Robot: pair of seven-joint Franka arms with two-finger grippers.
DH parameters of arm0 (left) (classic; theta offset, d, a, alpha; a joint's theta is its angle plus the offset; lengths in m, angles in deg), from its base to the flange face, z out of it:
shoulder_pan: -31.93 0.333 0 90
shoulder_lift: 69.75 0 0 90
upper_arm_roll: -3.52 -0.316 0.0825 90
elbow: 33.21 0 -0.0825 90
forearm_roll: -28.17 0.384 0 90
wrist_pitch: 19.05 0 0.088 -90
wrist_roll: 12.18 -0.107 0 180
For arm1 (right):
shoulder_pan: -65.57 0.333 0 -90
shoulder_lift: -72.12 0 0 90
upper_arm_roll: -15.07 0.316 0.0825 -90
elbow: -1.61 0 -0.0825 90
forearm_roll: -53.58 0.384 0 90
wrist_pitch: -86.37 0 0.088 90
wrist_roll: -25.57 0.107 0 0
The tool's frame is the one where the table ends.
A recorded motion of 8 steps. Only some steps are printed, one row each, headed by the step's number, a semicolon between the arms.
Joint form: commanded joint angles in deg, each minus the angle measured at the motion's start. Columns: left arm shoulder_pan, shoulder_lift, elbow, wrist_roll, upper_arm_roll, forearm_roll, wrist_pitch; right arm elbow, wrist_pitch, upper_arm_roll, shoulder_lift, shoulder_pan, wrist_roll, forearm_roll.
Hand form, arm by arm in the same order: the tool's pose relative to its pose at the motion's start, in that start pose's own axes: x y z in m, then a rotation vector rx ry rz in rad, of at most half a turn. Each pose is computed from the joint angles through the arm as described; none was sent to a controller.
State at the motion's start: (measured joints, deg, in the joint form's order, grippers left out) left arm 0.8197 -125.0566 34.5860 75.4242 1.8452 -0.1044 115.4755; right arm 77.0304 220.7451 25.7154 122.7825 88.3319 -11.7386 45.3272
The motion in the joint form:
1: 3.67 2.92 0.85 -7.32 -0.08 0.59 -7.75; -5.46 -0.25 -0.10 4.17 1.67 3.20 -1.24
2: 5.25 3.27 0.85 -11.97 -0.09 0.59 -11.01; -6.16 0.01 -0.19 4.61 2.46 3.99 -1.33
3: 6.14 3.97 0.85 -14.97 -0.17 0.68 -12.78; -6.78 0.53 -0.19 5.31 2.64 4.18 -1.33
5: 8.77 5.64 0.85 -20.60 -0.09 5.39 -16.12; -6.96 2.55 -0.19 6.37 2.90 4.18 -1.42
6: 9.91 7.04 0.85 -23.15 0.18 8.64 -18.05; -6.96 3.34 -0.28 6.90 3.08 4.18 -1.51
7: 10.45 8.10 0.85 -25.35 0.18 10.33 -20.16; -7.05 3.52 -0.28 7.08 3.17 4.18 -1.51
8: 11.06 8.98 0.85 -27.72 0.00 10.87 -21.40; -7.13 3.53 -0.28 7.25 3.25 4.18 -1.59
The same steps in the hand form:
1: 0.0329 0.0056 -0.0343 0.0783 -0.0052 0.0864; 0.0189 -0.0032 0.0146 -0.0170 0.0095 0.0272
2: 0.0499 0.0054 -0.0412 0.1185 -0.0152 0.1438; 0.0264 -0.0087 0.0152 -0.0219 0.0167 0.0288
3: 0.0576 0.0070 -0.0515 0.1312 -0.0215 0.1862; 0.0285 -0.0093 0.0189 -0.0248 0.0241 0.0308
5: 0.0841 0.0117 -0.0791 0.1619 0.0277 0.2972; 0.0307 -0.0120 0.0281 -0.0337 0.0424 0.0264
6: 0.0916 0.0138 -0.0981 0.1806 0.0614 0.3616; 0.0309 -0.0139 0.0339 -0.0363 0.0459 0.0233
7: 0.0947 0.0133 -0.1109 0.2050 0.0751 0.4090; 0.0316 -0.0148 0.0353 -0.0366 0.0476 0.0221
8: 0.1000 0.0143 -0.1235 0.2123 0.0783 0.4460; 0.0320 -0.0158 0.0369 -0.0361 0.0463 0.0200

